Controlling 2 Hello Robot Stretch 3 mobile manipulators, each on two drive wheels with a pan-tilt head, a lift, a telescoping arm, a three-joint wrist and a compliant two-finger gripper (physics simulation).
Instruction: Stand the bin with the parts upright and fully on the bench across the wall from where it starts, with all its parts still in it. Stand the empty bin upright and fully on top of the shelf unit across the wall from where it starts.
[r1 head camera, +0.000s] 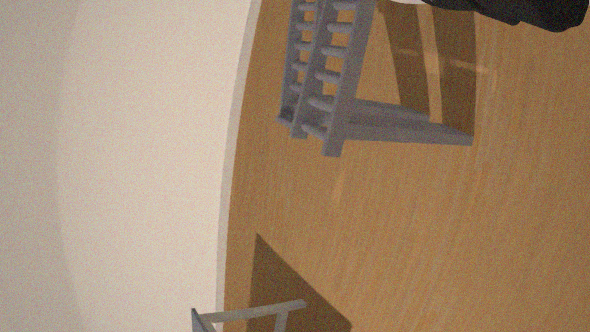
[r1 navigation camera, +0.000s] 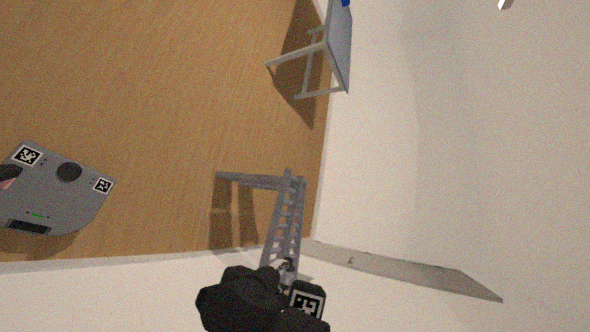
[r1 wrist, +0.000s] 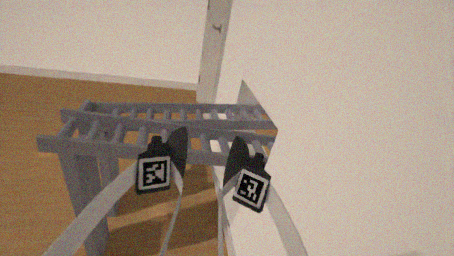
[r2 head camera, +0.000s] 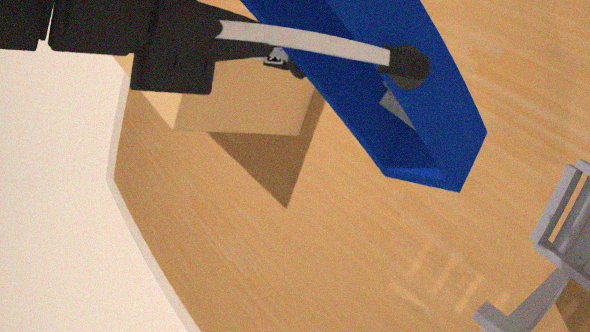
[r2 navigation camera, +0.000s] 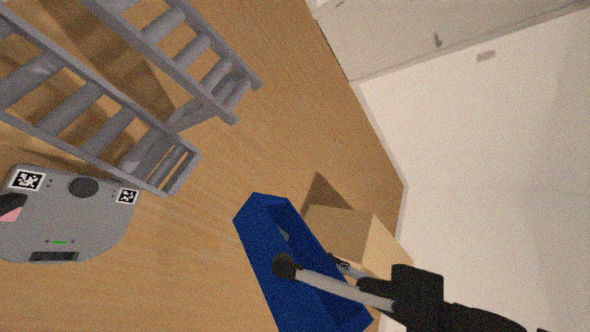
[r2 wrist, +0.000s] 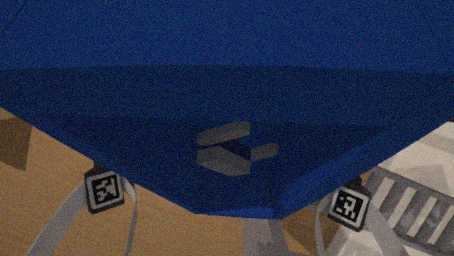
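The blue bin with the parts hangs in the r2 gripper, one finger on each side, its open side toward r2's head camera. Grey parts lie inside; the walls hide some of the interior. The r1 gripper is open and empty, its fingers apart in front of the roller track. A grey bench stands by the wall in r1's navigation view, with a small piece of a blue object on it; whether that is the empty bin is unclear. No shelf unit shows.
A grey roller track stands at the wall on r1's side. Another is beside r2's base. A cardboard box stands on the floor near the bin and wall. A door is at the upper right.
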